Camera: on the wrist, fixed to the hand. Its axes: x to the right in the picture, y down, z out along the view.
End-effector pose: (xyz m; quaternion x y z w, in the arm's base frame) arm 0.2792 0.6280 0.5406 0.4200 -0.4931 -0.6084 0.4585
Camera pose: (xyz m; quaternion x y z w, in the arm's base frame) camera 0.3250 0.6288 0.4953 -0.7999 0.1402 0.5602 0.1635
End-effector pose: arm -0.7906 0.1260 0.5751 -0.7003 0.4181 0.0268 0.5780
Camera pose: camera -0.7954 0.0874 0.6264 -0.6207 -0.1359 -0.5587 0.5330
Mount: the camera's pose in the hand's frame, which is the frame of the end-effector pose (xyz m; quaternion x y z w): -0.0085 -0.0381 -0.0512 0.2445 0.1065 -0.6919 0.6709
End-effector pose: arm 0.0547 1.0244 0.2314 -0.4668 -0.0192 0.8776 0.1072
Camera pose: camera 0.1079 1.0564 0.2146 -0.3672 -0.1099 0.4696 0.7953
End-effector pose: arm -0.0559 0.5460 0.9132 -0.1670 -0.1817 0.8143 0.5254
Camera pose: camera 0.0014 0.5589 0.8869 0.0554 0.0176 0.2094 0.9761
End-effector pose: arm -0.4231 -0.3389 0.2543 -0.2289 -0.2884 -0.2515 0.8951
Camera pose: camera -0.4308 -0.3939 0.2217 0.2916 -0.3180 -0.7419 0.5132
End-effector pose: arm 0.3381 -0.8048 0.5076 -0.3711 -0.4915 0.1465 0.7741
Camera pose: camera 0.3733 -0.8578 0.5171 0.2648 -0.4683 -0.3567 0.7638
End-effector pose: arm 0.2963 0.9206 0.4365 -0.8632 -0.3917 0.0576 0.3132
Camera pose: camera 0.2837 0.9081 0.4984 -0.2377 -0.8126 -0.1742 0.5028
